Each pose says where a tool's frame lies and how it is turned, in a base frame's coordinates. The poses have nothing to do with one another.
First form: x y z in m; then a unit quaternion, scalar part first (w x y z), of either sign.
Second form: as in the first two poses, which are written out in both.
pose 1, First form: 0.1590 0.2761 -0.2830 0.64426 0.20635 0.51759 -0.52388
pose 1, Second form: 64.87 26.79 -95.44 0.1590 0.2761 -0.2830
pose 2, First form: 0.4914 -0.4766 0.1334 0.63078 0.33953 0.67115 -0.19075
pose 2, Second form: 100.87 45.82 -87.83 0.4914 -0.4766 0.1334
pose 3, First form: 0.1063 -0.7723 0.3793 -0.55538 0.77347 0.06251 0.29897
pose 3, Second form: -102.84 23.14 -27.80 0.1063 -0.7723 0.3793
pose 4, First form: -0.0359 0.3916 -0.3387 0.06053 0.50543 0.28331 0.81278
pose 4, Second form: -50.56 58.86 -158.68 -0.0359 0.3916 -0.3387
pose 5, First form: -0.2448 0.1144 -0.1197 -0.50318 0.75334 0.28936 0.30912
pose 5, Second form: -107.89 10.05 -49.35 -0.2448 0.1144 -0.1197
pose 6, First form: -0.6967 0.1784 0.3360 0.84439 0.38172 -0.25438 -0.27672
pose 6, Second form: 41.02 -39.86 -20.84 -0.6967 0.1784 0.3360
